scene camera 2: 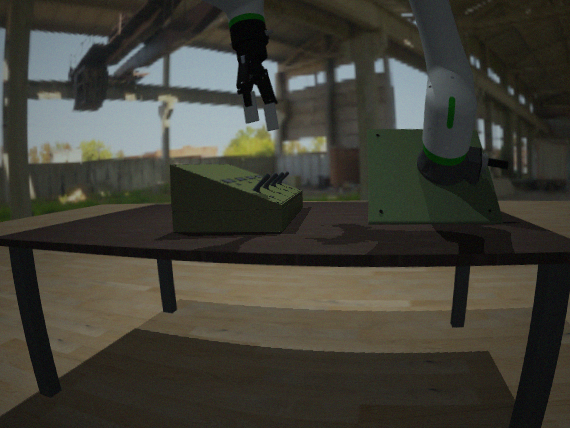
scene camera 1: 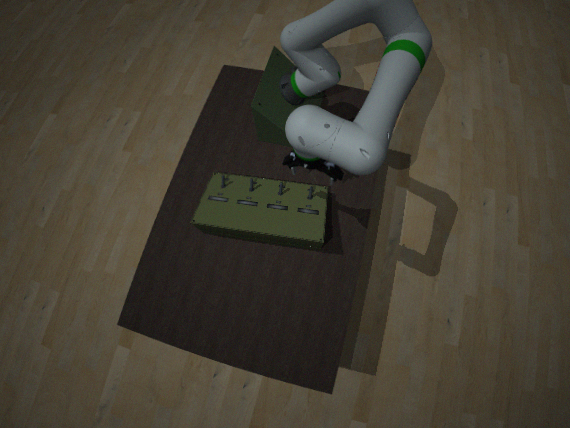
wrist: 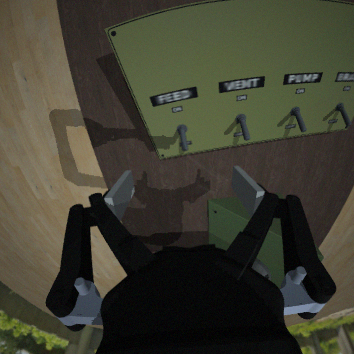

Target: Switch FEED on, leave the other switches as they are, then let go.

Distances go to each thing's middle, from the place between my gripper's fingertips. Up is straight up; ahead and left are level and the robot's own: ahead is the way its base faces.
The green switch box (scene camera 1: 292, 218) is 16 cm to the right of my hand, 16 cm below it and 13 cm ahead of it.
